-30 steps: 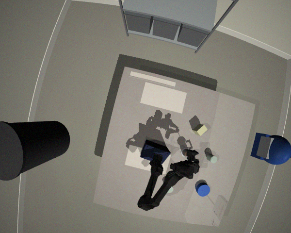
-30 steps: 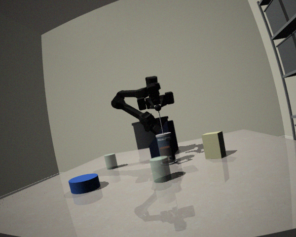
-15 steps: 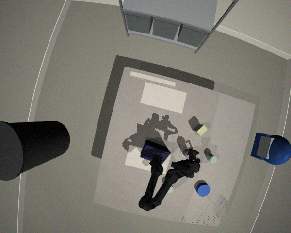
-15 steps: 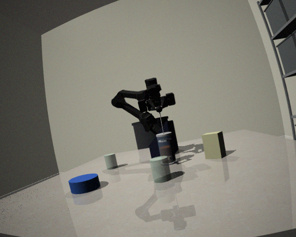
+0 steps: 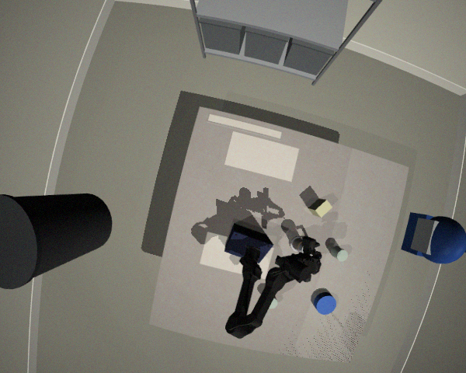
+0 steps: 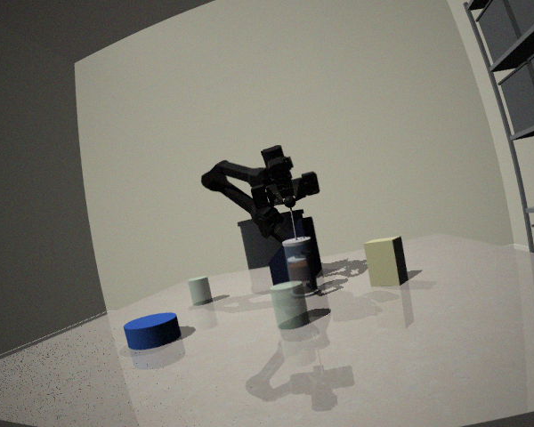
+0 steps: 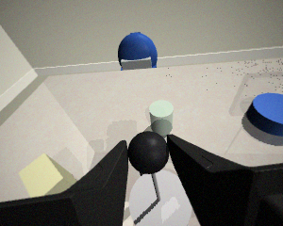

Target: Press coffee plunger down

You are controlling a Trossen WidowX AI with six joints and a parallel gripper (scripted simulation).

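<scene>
My gripper tip is now 130 mm above the coffee press.
</scene>
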